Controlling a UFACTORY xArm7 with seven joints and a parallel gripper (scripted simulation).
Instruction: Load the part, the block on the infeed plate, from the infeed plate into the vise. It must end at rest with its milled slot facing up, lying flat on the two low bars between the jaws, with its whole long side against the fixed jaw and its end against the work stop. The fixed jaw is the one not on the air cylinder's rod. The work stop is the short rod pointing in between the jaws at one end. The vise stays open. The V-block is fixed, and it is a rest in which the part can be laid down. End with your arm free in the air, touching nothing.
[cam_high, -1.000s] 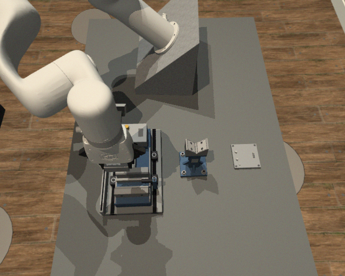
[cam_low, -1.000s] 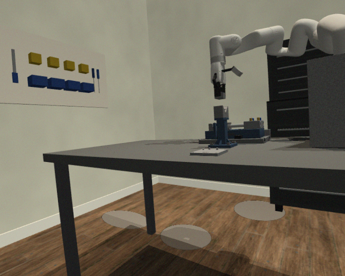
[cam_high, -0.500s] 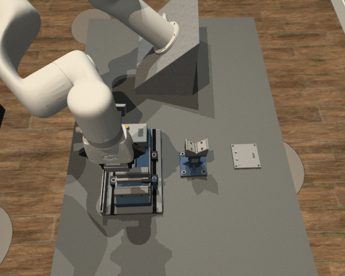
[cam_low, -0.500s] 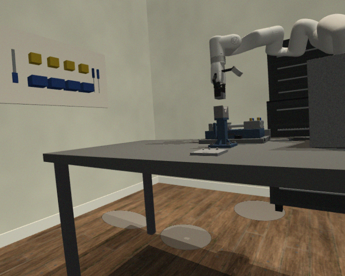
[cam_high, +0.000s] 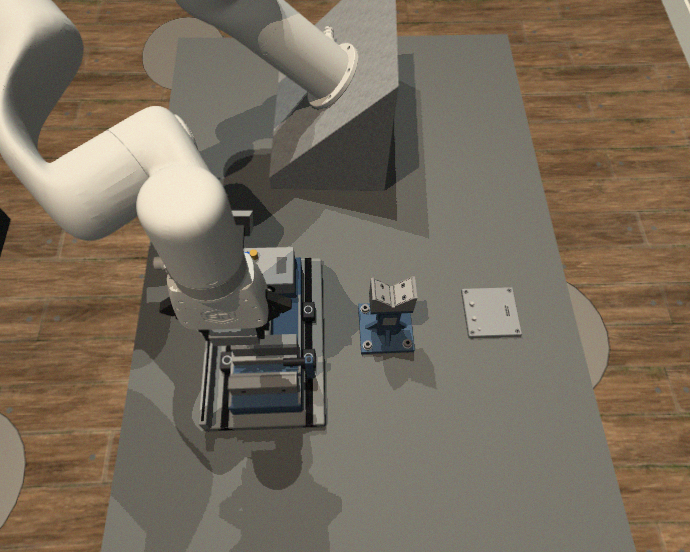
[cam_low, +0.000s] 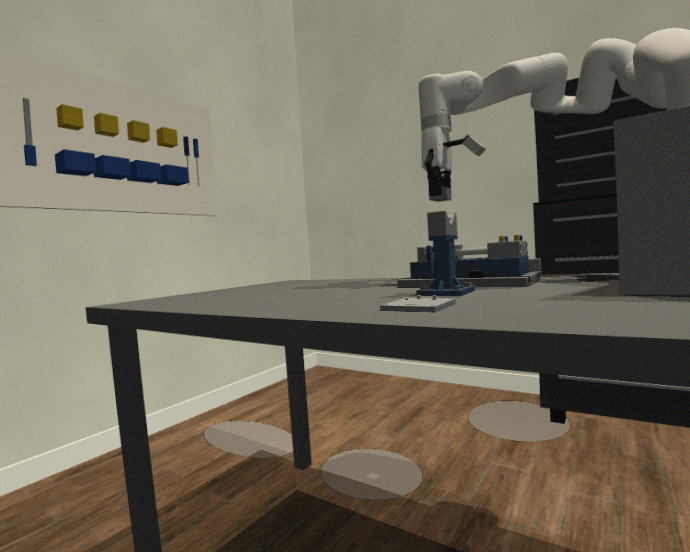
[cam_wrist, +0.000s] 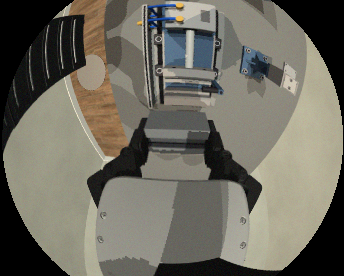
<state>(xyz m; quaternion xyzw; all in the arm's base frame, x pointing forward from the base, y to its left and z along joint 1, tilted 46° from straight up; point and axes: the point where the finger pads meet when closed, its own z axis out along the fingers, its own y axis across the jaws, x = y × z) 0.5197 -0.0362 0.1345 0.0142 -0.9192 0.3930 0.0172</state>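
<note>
The moving jaw is 160 mm below my hand, 30 mm behind it and 20 mm to the left of it. From my hand the other things lie so: part (right at my hand); fixed jaw (160 mm below, 30 mm ahead, 20 mm to the left); work stop (150 mm below, 70 mm to the left).
</note>
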